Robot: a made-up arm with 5 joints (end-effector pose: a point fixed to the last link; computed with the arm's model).
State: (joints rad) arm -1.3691 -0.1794 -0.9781 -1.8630 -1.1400
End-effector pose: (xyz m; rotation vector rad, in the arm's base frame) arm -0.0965 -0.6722 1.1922 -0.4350 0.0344 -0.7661
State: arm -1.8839 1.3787 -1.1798 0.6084 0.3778
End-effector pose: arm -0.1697 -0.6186 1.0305 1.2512 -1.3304 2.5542
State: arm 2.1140 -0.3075 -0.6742 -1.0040 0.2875
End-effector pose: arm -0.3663 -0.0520 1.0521 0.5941 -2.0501 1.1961
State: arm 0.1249 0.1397 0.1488 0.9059 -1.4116
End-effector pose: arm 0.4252 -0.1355 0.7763 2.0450 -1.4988 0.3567
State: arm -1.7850 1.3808 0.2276 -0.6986 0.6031
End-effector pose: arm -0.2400 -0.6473 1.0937 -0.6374 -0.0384 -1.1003
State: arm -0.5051 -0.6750 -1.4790 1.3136 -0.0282
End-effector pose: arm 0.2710 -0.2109 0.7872 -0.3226 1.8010 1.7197
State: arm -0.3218 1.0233 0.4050 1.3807 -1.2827
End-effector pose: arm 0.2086 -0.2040 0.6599 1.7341 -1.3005 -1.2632
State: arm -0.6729 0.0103 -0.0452 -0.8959 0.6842
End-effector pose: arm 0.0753 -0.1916 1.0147 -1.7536 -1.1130 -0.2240
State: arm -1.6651 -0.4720 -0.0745 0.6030 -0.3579
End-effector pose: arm -0.3139 -0.4768 0.8310 -1.0949 -2.1615 -0.9434
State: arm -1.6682 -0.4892 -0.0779 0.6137 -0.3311
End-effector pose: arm -0.3109 -0.4720 0.8271 -1.1171 -2.1721 -0.9626
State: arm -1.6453 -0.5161 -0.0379 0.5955 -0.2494
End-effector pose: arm -0.2995 -0.4614 0.8310 -1.1323 -2.1375 -0.9802
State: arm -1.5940 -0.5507 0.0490 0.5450 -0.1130
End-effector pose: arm -0.2792 -0.4442 0.8432 -1.1512 -2.0569 -0.9819
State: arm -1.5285 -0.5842 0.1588 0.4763 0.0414
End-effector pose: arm -0.2548 -0.4242 0.8586 -1.1864 -1.9629 -0.9525
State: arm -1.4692 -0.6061 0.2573 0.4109 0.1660
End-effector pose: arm -0.2337 -0.4075 0.8711 -1.2260 -1.8905 -0.9006
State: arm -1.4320 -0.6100 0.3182 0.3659 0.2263
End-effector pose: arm -0.2223 -0.3998 0.8796 -1.2442 -1.8502 -0.8499
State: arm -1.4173 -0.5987 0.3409 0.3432 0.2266
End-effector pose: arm -0.2204 -0.4011 0.8861 -1.2337 -1.8319 -0.8137
